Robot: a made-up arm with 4 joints. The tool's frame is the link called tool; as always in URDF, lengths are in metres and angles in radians.
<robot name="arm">
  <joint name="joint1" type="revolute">
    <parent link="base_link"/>
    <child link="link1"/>
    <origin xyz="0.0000 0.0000 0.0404"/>
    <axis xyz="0 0 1"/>
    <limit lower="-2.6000" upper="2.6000"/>
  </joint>
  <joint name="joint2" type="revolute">
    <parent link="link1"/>
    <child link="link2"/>
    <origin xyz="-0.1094 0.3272 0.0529"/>
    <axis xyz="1 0 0"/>
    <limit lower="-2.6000" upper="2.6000"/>
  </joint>
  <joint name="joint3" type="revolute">
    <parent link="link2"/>
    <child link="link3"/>
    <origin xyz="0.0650 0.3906 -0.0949"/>
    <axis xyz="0 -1 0"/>
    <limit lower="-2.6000" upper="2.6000"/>
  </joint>
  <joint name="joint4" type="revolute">
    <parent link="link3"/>
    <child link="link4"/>
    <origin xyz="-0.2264 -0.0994 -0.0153"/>
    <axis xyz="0 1 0"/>
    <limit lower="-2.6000" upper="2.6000"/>
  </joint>
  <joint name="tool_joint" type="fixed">
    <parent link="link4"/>
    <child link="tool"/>
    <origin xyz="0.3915 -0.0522 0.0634"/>
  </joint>
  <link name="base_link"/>
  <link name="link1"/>
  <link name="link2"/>
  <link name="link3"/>
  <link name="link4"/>
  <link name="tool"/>
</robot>
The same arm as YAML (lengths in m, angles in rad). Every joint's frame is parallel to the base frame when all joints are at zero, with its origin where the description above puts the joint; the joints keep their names.
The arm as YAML. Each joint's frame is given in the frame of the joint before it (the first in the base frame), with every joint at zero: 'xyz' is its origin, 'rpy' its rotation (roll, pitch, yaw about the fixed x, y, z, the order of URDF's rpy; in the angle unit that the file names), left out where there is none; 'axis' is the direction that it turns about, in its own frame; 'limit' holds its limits. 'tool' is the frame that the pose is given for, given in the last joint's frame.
units:
  length: m
  angle: rad
joints:
  - name: joint1
    type: revolute
    origin:
      xyz: [0.0, 0.0, 0.0404]
    axis: [0.0, 0.0, 1.0]
    limit:
      lower: -2.6
      upper: 2.6
  - name: joint2
    type: revolute
    origin:
      xyz: [-0.1094, 0.3272, 0.0529]
    axis: [1.0, 0.0, 0.0]
    limit:
      lower: -2.6
      upper: 2.6
  - name: joint3
    type: revolute
    origin:
      xyz: [0.065, 0.3906, -0.0949]
    axis: [0.0, -1.0, 0.0]
    limit:
      lower: -2.6
      upper: 2.6
  - name: joint4
    type: revolute
    origin:
      xyz: [-0.2264, -0.0994, -0.0153]
    axis: [0.0, 1.0, 0.0]
    limit:
      lower: -2.6
      upper: 2.6
tool:
  origin:
    xyz: [0.3915, -0.0522, 0.0634]

